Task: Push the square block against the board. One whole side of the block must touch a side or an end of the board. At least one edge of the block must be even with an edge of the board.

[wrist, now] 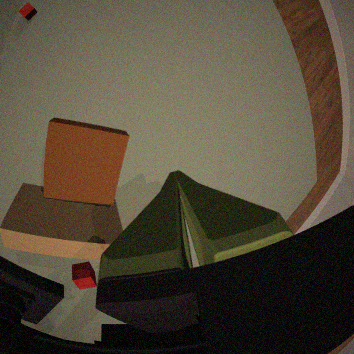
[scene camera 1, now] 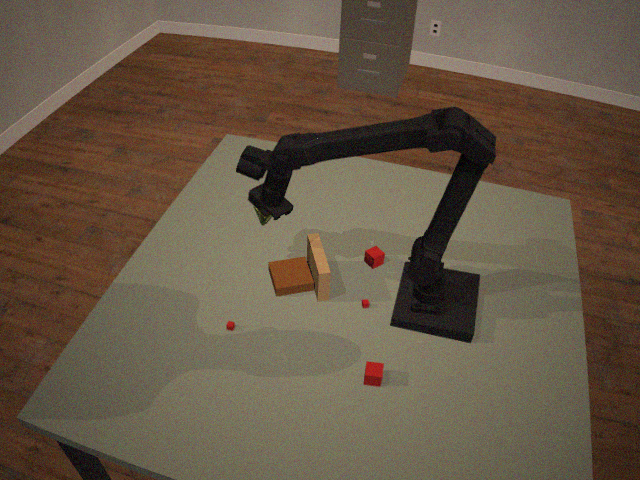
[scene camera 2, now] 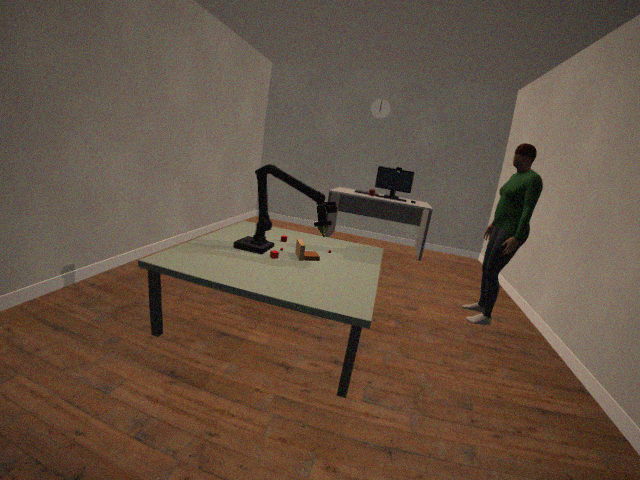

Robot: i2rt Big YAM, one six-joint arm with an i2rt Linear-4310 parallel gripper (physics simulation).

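Frame: origin at the arm's base, x ahead, y left, z up, level; millimetres.
Where they show: gripper, fingertip midpoint: (wrist: 176,179) (scene camera 1: 263,224) (scene camera 2: 324,237); arm's base, link origin: (wrist: 8,292) (scene camera 1: 428,296) (scene camera 2: 258,242).
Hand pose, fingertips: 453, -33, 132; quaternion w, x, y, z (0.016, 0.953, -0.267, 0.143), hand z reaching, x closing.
Things, the pixels of their top centre, and the offset from my fingertips, as dx, dy, dz.
- flat orange-brown square block, top centre: (wrist: 81,167) (scene camera 1: 290,272) (scene camera 2: 310,253) -78, +22, -137
- tan board, top centre: (wrist: 61,248) (scene camera 1: 318,252) (scene camera 2: 301,242) -150, +6, -64
- small red cube, top centre: (scene camera 1: 365,301) -292, +69, -152
The flat orange-brown square block (scene camera 1: 291,275) (scene camera 2: 311,255) (wrist: 85,162) lies on the table. The tan board (scene camera 1: 318,263) (scene camera 2: 299,250) (wrist: 55,215) stands upright on a long edge between the block and the arm's base. One block side runs along the board's broad face, touching or nearly so; the exact contact is too fine to tell. At the far end, block and board edges are nearly even; the wrist view shows a small offset there. My gripper (scene camera 1: 264,223) (scene camera 2: 324,235) (wrist: 176,179) is shut and empty, raised above the table beyond the block's far side.
Larger red cubes (scene camera 1: 374,256) (scene camera 1: 373,374) lie beyond and in front of the board. A small red cube (scene camera 1: 365,303) lies between board and arm base (scene camera 1: 435,315); another (scene camera 1: 230,326) (wrist: 28,11) lies at the front left of the block.
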